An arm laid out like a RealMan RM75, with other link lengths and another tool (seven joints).
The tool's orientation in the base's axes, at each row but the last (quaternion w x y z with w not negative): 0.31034, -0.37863, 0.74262, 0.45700; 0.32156, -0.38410, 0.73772, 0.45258; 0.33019, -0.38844, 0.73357, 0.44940; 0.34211, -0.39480, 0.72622, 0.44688; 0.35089, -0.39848, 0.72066, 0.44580
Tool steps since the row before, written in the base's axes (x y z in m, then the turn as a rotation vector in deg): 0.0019, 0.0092, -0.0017, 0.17, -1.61, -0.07; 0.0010, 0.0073, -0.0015, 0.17, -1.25, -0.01; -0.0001, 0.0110, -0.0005, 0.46, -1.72, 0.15; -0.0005, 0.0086, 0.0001, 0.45, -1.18, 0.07; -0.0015, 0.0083, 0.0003, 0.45, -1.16, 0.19
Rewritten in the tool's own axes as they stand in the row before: -0.0022, 0.0004, 0.0093, 0.42, -0.65, -1.42; -0.0013, 0.0007, 0.0074, 0.27, -0.52, -1.12; -0.0025, 0.0031, 0.0102, 0.12, -0.84, -1.57; -0.0022, 0.0030, 0.0078, 0.05, -0.71, -1.05; -0.0018, 0.0038, 0.0073, -0.06, -0.66, -1.07
